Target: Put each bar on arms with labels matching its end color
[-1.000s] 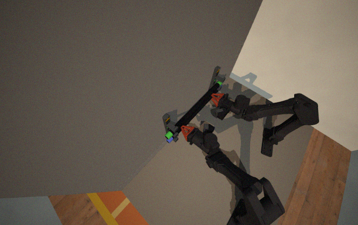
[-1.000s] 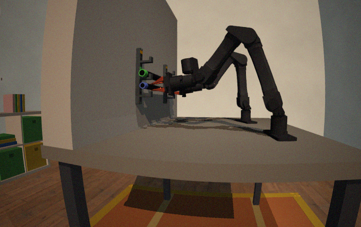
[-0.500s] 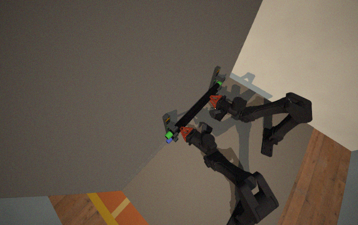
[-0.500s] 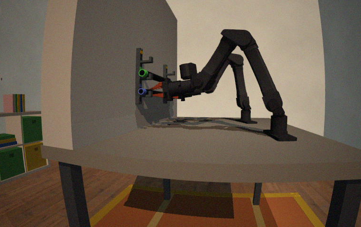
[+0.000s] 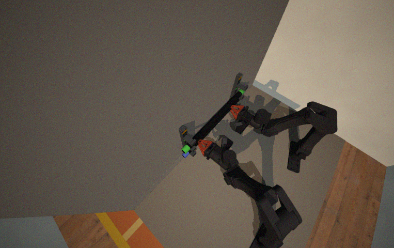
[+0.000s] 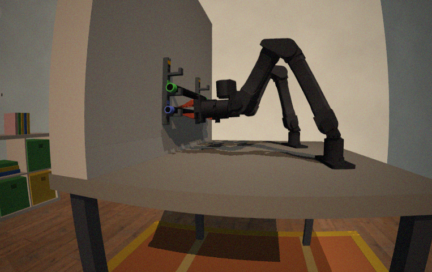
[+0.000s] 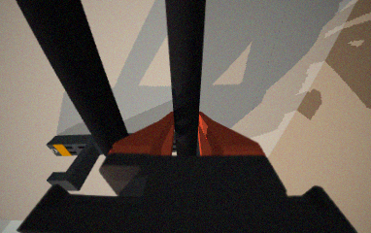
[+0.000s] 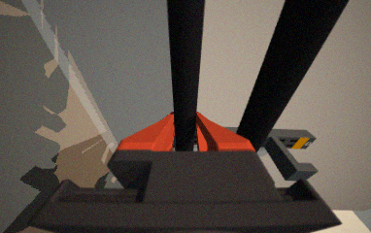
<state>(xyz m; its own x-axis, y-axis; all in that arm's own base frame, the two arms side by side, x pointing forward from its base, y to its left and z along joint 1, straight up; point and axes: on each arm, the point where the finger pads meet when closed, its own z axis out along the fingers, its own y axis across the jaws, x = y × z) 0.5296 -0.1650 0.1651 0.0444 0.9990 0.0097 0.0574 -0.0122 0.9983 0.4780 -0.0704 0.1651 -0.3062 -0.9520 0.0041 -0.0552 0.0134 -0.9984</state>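
Now: right hand 140 mm to the right of the blue-ended bar and 20 mm short of it. Also, from my right hand: green-ended bar 150 mm to the left, 80 mm above, 20 mm ahead; grey wall panel 260 mm above, 150 mm to the left, 120 mm ahead.
The blue-ended bar is 1 cm behind my left hand and 15 cm to the right of it. From my left hand the other things lie so: green-ended bar 2 cm behind, 14 cm to the right, 8 cm above; grey wall panel 9 cm ahead, 14 cm to the right, 26 cm above.
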